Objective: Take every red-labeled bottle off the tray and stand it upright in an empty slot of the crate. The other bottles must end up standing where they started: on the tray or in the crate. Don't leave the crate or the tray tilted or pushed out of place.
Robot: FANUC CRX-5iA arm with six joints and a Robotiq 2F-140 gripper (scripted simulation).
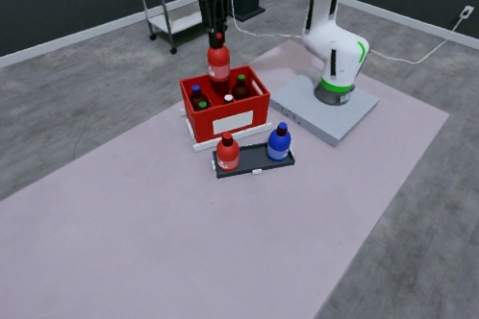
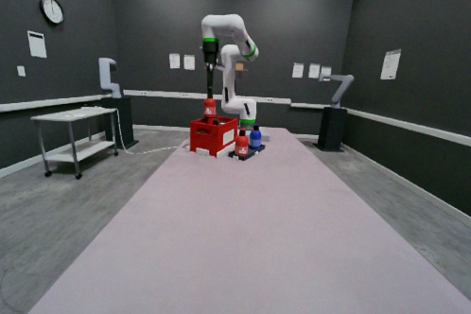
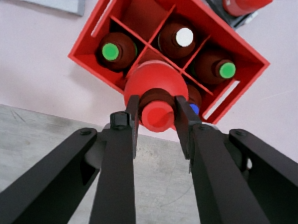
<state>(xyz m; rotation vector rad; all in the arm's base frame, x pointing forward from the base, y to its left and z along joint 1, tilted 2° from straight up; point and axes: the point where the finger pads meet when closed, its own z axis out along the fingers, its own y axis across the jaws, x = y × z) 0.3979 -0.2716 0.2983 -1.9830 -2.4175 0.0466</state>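
Right now my hand is 26 cm above the red crate, 4 cm to the right of it and 2 cm short of it. The rest, counted from my hand: blue bottle 30 cm to the left, 26 cm below; red bottle 26 cm below, 20 cm to the left, 16 cm ahead; dark tray 33 cm below, 25 cm to the left, 8 cm ahead.
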